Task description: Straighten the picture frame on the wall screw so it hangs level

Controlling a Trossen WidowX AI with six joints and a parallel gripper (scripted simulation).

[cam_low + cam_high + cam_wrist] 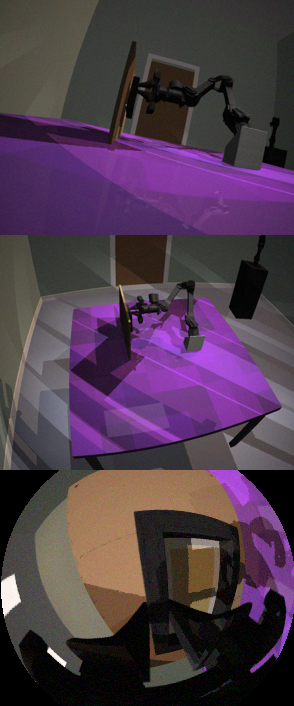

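Now: gripper tip 5 cm above the dark picture frame and 1 cm to the right of it. Round my gripper tip: wooden wall panel (7 cm below, 2 cm ahead).
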